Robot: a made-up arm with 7 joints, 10 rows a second.
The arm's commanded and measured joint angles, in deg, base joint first. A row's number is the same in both.
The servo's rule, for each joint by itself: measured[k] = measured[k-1] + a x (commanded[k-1-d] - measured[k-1]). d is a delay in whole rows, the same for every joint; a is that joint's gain. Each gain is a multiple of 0.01, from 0.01 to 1. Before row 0 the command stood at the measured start. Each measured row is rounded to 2 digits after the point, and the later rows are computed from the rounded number. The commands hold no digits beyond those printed.
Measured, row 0:
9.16, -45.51, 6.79, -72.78, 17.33, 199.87, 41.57
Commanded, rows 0 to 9:
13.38, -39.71, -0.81, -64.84, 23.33, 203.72, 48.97
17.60, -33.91, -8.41, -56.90, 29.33, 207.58, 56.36
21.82, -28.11, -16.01, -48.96, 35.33, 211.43, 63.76
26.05, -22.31, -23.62, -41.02, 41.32, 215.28, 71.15
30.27, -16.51, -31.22, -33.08, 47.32, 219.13, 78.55
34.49, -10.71, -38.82, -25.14, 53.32, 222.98, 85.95
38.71, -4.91, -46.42, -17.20, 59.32, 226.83, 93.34
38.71, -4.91, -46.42, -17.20, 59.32, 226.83, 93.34
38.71, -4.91, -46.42, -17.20, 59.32, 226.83, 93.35
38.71, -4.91, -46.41, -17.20, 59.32, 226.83, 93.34
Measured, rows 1 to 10:
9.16, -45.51, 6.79, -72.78, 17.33, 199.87, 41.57
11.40, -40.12, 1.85, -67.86, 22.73, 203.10, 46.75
14.69, -34.34, -4.82, -61.06, 28.67, 206.86, 53.48
18.47, -28.55, -12.09, -53.56, 34.66, 210.70, 60.68
22.49, -22.75, -19.58, -45.79, 40.65, 214.55, 68.01
26.61, -16.95, -27.15, -37.91, 46.65, 218.40, 75.39
30.79, -11.15, -34.74, -29.99, 52.65, 222.25, 82.78
34.99, -5.35, -42.33, -22.06, 58.65, 226.10, 90.17
36.96, -4.94, -44.99, -19.05, 59.25, 226.71, 92.39
37.89, -4.91, -45.92, -17.90, 59.31, 226.81, 93.06
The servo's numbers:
d 1
a 0.53 0.93 0.65 0.62 0.90 0.84 0.70

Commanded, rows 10 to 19:
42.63, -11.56, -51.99, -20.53, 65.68, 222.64, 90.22
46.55, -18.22, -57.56, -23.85, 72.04, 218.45, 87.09
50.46, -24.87, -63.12, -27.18, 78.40, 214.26, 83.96
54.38, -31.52, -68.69, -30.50, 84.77, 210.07, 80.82
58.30, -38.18, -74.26, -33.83, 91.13, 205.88, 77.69
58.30, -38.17, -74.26, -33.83, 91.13, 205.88, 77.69
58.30, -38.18, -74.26, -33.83, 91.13, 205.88, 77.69
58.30, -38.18, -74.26, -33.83, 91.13, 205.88, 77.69
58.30, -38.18, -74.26, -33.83, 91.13, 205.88, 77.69
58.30, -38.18, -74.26, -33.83, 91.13, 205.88, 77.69
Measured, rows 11 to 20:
38.32, -4.91, -46.24, -17.47, 59.32, 226.83, 93.26
40.60, -11.09, -49.98, -19.37, 65.04, 223.31, 91.13
43.75, -17.72, -54.91, -22.15, 71.34, 219.23, 88.30
47.31, -24.37, -60.25, -25.27, 77.69, 215.06, 85.26
51.06, -31.02, -65.74, -28.51, 84.06, 210.87, 82.15
54.90, -37.68, -71.28, -31.81, 90.42, 206.68, 79.03
56.70, -38.14, -73.22, -33.06, 91.06, 206.01, 78.09
57.55, -38.18, -73.90, -33.54, 91.12, 205.90, 77.81
57.95, -38.18, -74.13, -33.72, 91.13, 205.88, 77.73
58.14, -38.18, -74.21, -33.79, 91.13, 205.88, 77.70

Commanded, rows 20 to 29:
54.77, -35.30, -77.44, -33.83, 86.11, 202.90, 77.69
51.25, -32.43, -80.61, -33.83, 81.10, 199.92, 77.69
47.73, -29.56, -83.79, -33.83, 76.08, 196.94, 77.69
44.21, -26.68, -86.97, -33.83, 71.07, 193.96, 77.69
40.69, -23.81, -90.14, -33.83, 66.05, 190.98, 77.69
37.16, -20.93, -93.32, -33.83, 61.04, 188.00, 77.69
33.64, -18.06, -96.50, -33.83, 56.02, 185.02, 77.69
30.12, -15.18, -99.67, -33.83, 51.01, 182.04, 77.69
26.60, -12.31, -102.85, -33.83, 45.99, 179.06, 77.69
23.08, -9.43, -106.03, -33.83, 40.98, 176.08, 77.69
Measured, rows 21 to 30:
58.22, -38.18, -74.24, -33.81, 91.13, 205.88, 77.69
56.39, -35.50, -76.32, -33.82, 86.61, 203.38, 77.69
53.67, -32.64, -79.11, -33.83, 81.65, 200.47, 77.69
50.52, -29.78, -82.15, -33.83, 76.64, 197.50, 77.69
47.18, -26.90, -85.28, -33.83, 71.63, 194.53, 77.69
43.74, -24.03, -88.44, -33.83, 66.61, 191.55, 77.69
40.25, -21.15, -91.61, -33.83, 61.60, 188.57, 77.69
36.75, -18.28, -94.79, -33.83, 56.58, 185.59, 77.69
33.24, -15.40, -97.96, -33.83, 51.57, 182.61, 77.69
29.72, -12.53, -101.14, -33.83, 46.55, 179.63, 77.69

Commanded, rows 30 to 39:
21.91, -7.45, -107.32, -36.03, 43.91, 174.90, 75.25
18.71, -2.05, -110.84, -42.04, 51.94, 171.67, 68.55
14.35, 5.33, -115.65, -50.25, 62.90, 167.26, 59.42
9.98, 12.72, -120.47, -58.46, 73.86, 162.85, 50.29
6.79, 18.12, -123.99, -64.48, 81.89, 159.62, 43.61
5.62, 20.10, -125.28, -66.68, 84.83, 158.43, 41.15
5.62, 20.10, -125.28, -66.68, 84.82, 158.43, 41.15
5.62, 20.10, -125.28, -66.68, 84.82, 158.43, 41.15
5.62, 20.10, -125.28, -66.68, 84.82, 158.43, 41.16
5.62, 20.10, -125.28, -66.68, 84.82, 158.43, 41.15
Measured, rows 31 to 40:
26.20, -9.65, -104.32, -33.83, 41.54, 176.65, 77.69
23.93, -7.60, -106.27, -35.19, 43.67, 175.18, 75.98
21.16, -2.44, -109.24, -39.44, 51.11, 172.23, 70.78
17.55, 4.79, -113.41, -46.14, 61.72, 168.06, 62.83
13.54, 12.16, -118.00, -53.78, 72.65, 163.68, 54.05
9.96, 17.70, -121.89, -60.41, 80.97, 160.27, 46.74
7.66, 19.93, -124.09, -64.30, 84.44, 158.72, 42.83
6.58, 20.09, -124.86, -65.78, 84.78, 158.48, 41.65
6.07, 20.10, -125.13, -66.34, 84.82, 158.44, 41.30
5.83, 20.10, -125.23, -66.55, 84.82, 158.43, 41.20

